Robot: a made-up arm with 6 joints.
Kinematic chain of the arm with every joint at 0, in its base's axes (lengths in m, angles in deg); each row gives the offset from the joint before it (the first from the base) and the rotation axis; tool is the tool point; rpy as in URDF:
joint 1: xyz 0 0 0.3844 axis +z
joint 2: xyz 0 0 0 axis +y
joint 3: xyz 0.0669 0 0.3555 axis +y
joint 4: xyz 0.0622 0 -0.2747 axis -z
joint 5: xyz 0 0 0 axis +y
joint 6: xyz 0.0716 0 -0.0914 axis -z
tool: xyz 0 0 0 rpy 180 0 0
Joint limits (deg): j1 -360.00..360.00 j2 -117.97..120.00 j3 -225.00..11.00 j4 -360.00..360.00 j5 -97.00..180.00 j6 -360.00..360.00
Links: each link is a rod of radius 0.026 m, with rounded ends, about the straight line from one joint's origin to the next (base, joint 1, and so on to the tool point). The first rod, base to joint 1, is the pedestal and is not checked.
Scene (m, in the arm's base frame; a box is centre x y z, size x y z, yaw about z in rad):
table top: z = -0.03
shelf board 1: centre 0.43 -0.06 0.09 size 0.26 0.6 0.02 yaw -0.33
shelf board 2: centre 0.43 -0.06 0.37 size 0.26 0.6 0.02 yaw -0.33
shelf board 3: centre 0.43 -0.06 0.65 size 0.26 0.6 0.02 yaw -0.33
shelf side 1: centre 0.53 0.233 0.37 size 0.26 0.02 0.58 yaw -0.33
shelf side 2: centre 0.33 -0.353 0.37 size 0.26 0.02 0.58 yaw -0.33
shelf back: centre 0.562 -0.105 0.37 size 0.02 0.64 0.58 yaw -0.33
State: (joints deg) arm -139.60 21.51 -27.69 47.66 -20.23 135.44
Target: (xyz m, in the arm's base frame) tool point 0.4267 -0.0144 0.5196
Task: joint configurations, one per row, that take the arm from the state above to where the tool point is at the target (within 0.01 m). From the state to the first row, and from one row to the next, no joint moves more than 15 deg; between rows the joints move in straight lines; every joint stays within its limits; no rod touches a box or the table.
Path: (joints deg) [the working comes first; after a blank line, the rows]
Joints at the target: 1.71 8.07 -39.76 16.35 -18.11 135.44
Straight joint move there: touches shelf side 2.

1: -125.34 17.66 -25.91 44.38 -20.05 135.44
2: -111.08 13.81 -24.13 41.09 -19.86 135.44
3: -96.82 9.96 -22.36 37.81 -19.68 135.44
4: -82.56 6.12 -20.58 34.53 -19.49 135.44
5: -68.29 2.27 -18.80 31.24 -19.31 135.44
6: -54.03 -1.58 -17.02 27.96 -19.12 135.44
7: -39.77 -5.43 -15.24 24.67 -18.94 135.44
8: -25.51 -9.28 -13.46 21.39 -18.75 135.44
9: -11.25 -13.13 -11.69 18.11 -18.57 135.44
10: 3.01 -16.97 -9.91 14.82 -18.39 135.44
11: 17.27 -20.82 -8.13 11.54 -18.20 135.44
12: 12.09 -11.19 -18.67 13.14 -18.17 135.44
13: 6.90 -1.56 -29.22 14.74 -18.14 135.44
14: 1.71 8.07 -39.76 16.35 -18.11 135.44

